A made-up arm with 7 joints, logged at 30 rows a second.
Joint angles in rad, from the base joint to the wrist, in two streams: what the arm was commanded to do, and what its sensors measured. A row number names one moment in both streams.
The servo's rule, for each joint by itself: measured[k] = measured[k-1] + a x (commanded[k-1-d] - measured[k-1]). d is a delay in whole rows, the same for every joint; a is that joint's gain. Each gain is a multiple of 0.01, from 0.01 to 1. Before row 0 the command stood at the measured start. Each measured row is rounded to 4 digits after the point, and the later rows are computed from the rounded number. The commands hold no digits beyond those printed.
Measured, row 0:
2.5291 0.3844 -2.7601 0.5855 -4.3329 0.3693 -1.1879
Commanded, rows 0 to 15:
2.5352 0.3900 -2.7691 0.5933 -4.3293 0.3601 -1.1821
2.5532 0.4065 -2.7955 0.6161 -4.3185 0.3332 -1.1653
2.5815 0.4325 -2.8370 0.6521 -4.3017 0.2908 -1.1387
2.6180 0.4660 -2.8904 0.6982 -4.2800 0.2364 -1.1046
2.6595 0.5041 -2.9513 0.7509 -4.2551 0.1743 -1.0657
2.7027 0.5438 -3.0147 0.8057 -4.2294 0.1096 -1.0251
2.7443 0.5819 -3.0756 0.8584 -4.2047 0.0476 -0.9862
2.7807 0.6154 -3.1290 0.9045 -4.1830 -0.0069 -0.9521
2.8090 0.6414 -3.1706 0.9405 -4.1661 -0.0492 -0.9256
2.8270 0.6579 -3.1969 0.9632 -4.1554 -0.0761 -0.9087
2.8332 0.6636 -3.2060 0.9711 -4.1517 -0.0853 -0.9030
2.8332 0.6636 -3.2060 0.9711 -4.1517 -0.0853 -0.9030
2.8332 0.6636 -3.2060 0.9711 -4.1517 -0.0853 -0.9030
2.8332 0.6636 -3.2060 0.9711 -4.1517 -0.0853 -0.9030
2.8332 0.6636 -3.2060 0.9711 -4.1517 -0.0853 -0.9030
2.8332 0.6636 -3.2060 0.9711 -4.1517 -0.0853 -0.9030
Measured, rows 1 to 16:
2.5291 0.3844 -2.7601 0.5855 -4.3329 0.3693 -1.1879
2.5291 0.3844 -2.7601 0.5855 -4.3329 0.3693 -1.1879
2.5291 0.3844 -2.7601 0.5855 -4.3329 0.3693 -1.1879
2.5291 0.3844 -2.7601 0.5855 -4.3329 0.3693 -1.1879
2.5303 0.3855 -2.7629 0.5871 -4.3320 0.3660 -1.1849
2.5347 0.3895 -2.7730 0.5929 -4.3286 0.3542 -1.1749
2.5436 0.3977 -2.7928 0.6047 -4.3219 0.3314 -1.1564
2.5577 0.4107 -2.8231 0.6234 -4.3114 0.2972 -1.1300
2.5770 0.4284 -2.8628 0.6489 -4.2973 0.2530 -1.0972
2.6009 0.4503 -2.9099 0.6803 -4.2803 0.2014 -1.0604
2.6281 0.4753 -2.9613 0.7159 -4.2614 0.1460 -1.0226
2.6571 0.5019 -3.0133 0.7536 -4.2418 0.0910 -0.9866
2.6860 0.5284 -3.0621 0.7910 -4.2229 0.0405 -0.9555
2.7128 0.5530 -3.1039 0.8254 -4.2060 -0.0015 -0.9316
2.7357 0.5740 -3.1356 0.8545 -4.1924 -0.0317 -0.9170
2.7542 0.5910 -3.1574 0.8778 -4.1822 -0.0510 -0.9099
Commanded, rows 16 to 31:
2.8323 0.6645 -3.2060 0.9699 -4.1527 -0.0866 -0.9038
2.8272 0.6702 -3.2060 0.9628 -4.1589 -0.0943 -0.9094
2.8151 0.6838 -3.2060 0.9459 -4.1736 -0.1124 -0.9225
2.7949 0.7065 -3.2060 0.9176 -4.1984 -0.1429 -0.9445
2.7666 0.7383 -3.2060 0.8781 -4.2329 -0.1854 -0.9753
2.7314 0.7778 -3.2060 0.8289 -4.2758 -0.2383 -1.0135
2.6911 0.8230 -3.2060 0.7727 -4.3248 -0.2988 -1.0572
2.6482 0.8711 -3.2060 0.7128 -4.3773 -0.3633 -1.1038
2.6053 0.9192 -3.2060 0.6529 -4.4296 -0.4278 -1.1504
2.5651 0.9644 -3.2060 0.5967 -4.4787 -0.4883 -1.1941
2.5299 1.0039 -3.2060 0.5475 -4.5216 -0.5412 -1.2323
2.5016 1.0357 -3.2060 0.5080 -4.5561 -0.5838 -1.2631
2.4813 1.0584 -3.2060 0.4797 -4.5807 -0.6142 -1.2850
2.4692 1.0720 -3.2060 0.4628 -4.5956 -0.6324 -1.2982
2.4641 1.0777 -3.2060 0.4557 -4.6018 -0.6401 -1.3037
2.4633 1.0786 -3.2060 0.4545 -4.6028 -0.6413 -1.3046
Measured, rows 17 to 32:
2.7692 0.6048 -3.1725 0.8965 -4.1746 -0.0633 -0.9064
2.7814 0.6160 -3.1829 0.9114 -4.1689 -0.0712 -0.9047
2.7912 0.6250 -3.1901 0.9233 -4.1646 -0.0763 -0.9038
2.7992 0.6323 -3.1950 0.9329 -4.1614 -0.0795 -0.9034
2.8055 0.6384 -3.1984 0.9403 -4.1592 -0.0821 -0.9036
2.8096 0.6444 -3.2008 0.9448 -4.1591 -0.0865 -0.9066
2.8106 0.6519 -3.2024 0.9450 -4.1627 -0.0958 -0.9147
2.8076 0.6623 -3.2035 0.9395 -4.1716 -0.1128 -0.9299
2.7998 0.6767 -3.2043 0.9272 -4.1869 -0.1389 -0.9531
2.7868 0.6959 -3.2048 0.9075 -4.2091 -0.1747 -0.9839
2.7686 0.7200 -3.2052 0.8805 -4.2380 -0.2194 -1.0213
2.7457 0.7487 -3.2054 0.8470 -4.2728 -0.2712 -1.0634
2.7190 0.7811 -3.2056 0.8082 -4.3120 -0.3276 -1.1078
2.6898 0.8159 -3.2057 0.7659 -4.3537 -0.3855 -1.1518
2.6594 0.8516 -3.2058 0.7222 -4.3957 -0.4416 -1.1929
2.6294 0.8866 -3.2059 0.6794 -4.4358 -0.4928 -1.2287

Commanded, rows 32 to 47:
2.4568 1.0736 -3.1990 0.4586 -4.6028 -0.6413 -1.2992
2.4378 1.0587 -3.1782 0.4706 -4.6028 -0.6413 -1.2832
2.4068 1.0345 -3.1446 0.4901 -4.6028 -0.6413 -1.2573
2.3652 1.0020 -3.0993 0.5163 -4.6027 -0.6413 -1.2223
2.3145 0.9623 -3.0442 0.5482 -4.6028 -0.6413 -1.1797
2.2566 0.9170 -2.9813 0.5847 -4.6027 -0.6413 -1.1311
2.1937 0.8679 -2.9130 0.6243 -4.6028 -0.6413 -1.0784
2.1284 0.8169 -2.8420 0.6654 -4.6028 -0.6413 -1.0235
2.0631 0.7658 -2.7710 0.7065 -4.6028 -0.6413 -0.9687
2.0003 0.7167 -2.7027 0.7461 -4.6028 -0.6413 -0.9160
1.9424 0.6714 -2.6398 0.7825 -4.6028 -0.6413 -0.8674
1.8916 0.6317 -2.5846 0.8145 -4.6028 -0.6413 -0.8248
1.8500 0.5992 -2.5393 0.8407 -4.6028 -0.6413 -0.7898
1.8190 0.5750 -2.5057 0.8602 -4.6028 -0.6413 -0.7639
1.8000 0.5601 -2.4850 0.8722 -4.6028 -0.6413 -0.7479
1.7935 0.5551 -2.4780 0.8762 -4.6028 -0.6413 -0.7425
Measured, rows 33 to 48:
2.6013 0.9192 -3.2059 0.6395 -4.4720 -0.5365 -1.2574
2.5762 0.9482 -3.2059 0.6042 -4.5029 -0.5710 -1.2782
2.5549 0.9728 -3.2059 0.5745 -4.5276 -0.5959 -1.2912
2.5375 0.9929 -3.2059 0.5505 -4.5464 -0.6122 -1.2980
2.5222 1.0082 -3.2038 0.5321 -4.5605 -0.6227 -1.2986
2.5062 1.0178 -3.1959 0.5198 -4.5711 -0.6294 -1.2907
2.4873 1.0210 -3.1800 0.5139 -4.5790 -0.6337 -1.2737
2.4641 1.0174 -3.1550 0.5144 -4.5849 -0.6364 -1.2475
2.4357 1.0069 -3.1207 0.5212 -4.5894 -0.6382 -1.2129
2.4017 0.9898 -3.0775 0.5339 -4.5927 -0.6393 -1.1712
2.3622 0.9666 -3.0265 0.5520 -4.5952 -0.6400 -1.1239
2.3178 0.9382 -2.9693 0.5747 -4.5971 -0.6405 -1.0727
2.2694 0.9054 -2.9078 0.6011 -4.5985 -0.6408 -1.0197
2.2183 0.8695 -2.8442 0.6301 -4.5996 -0.6410 -0.9668
2.1659 0.8319 -2.7808 0.6606 -4.6004 -0.6411 -0.9161
2.1138 0.7939 -2.7200 0.6914 -4.6010 -0.6412 -0.8695

